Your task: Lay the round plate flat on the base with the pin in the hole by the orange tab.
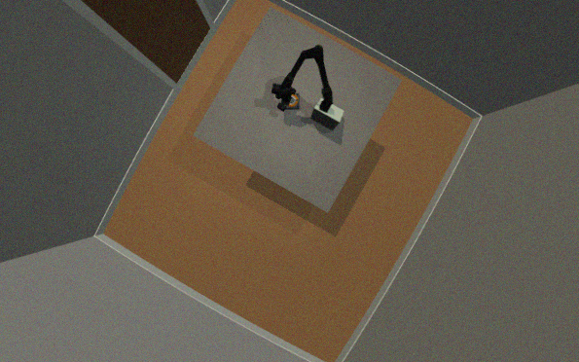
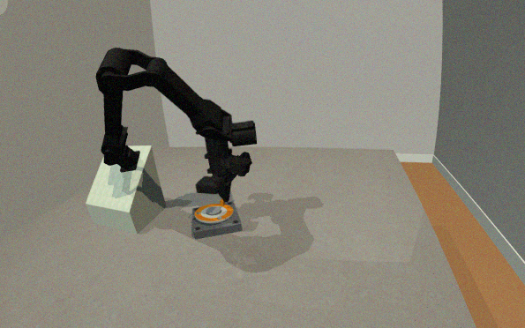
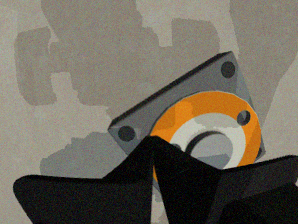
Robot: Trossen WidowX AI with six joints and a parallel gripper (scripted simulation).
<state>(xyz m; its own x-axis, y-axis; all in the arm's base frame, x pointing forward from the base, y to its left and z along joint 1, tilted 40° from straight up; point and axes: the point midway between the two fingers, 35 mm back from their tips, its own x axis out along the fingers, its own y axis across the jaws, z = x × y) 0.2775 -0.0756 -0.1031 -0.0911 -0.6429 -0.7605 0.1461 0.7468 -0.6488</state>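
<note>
Right now the grey base is 5 cm to the right of my gripper tip, 2 cm below it and 2 cm behind it.
</note>
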